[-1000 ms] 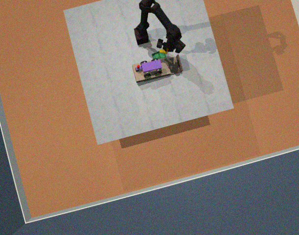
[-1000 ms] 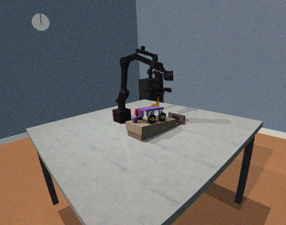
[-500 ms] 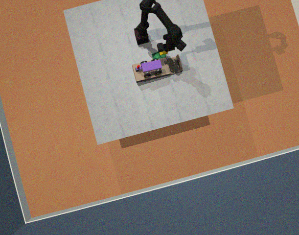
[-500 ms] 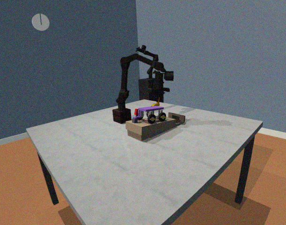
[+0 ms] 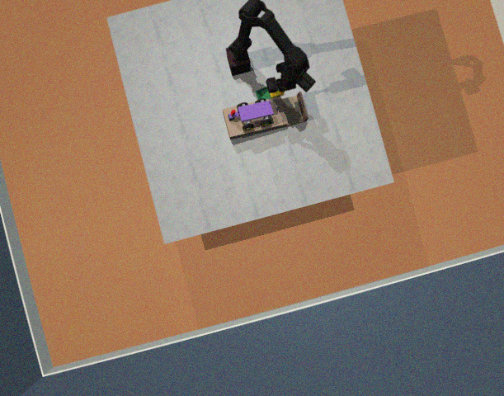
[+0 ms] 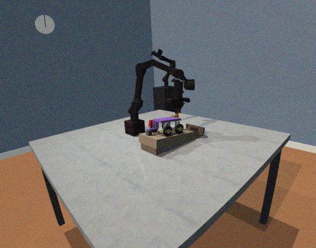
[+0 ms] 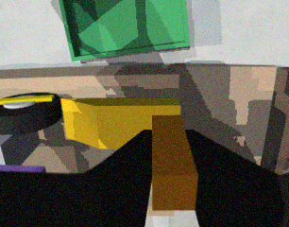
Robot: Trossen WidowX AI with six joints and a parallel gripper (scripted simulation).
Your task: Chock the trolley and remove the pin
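My gripper tip is now 9 cm short of the red-headed stop pin, 26 cm to the left of it and 2 cm above it. Round my gripper tip: yellow chock (2 cm to the right, 1 cm below); purple trolley (9 cm ahead, 15 cm to the right, 3 cm below); raised brown end wall (5 cm ahead, 12 cm to the left, 12 cm below).
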